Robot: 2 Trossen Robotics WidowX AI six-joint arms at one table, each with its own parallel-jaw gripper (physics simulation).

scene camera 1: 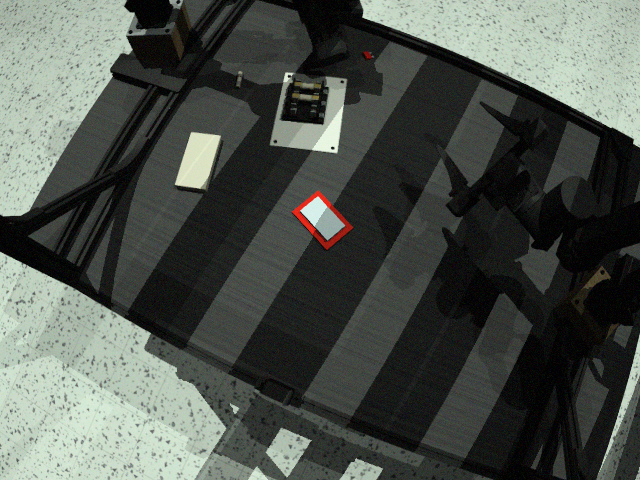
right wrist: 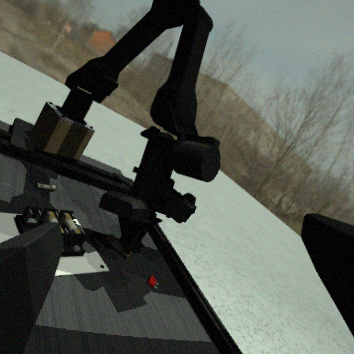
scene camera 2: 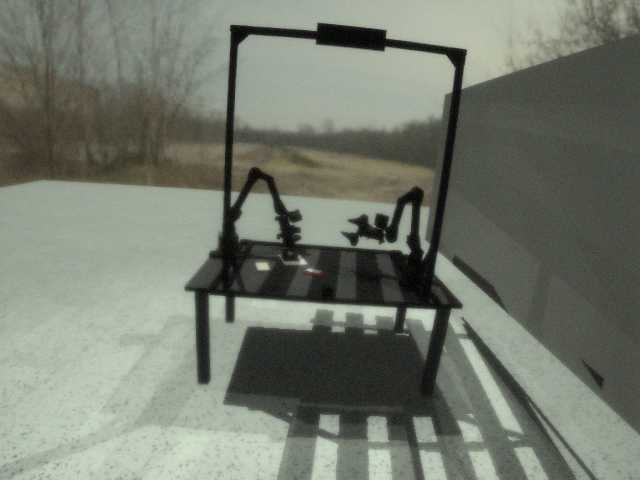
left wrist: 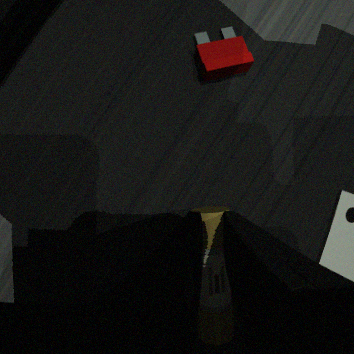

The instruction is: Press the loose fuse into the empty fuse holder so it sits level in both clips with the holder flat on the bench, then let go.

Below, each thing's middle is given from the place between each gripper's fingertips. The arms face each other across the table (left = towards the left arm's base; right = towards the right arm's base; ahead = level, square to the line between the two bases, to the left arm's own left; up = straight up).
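For the cream block (scene camera 1: 195, 172), my left gripper is 350 mm past it and 70 mm to the right of it. As for the red-framed card (scene camera 1: 317, 214), that's 310 mm behind my left hand and 180 mm to the right of it.
With the red-framed card, my right hand is 21 cm above it, 12 cm to the right of it and 17 cm past it. And the cream block, counted from my right hand, is 21 cm below, 21 cm behind and 37 cm to the left.
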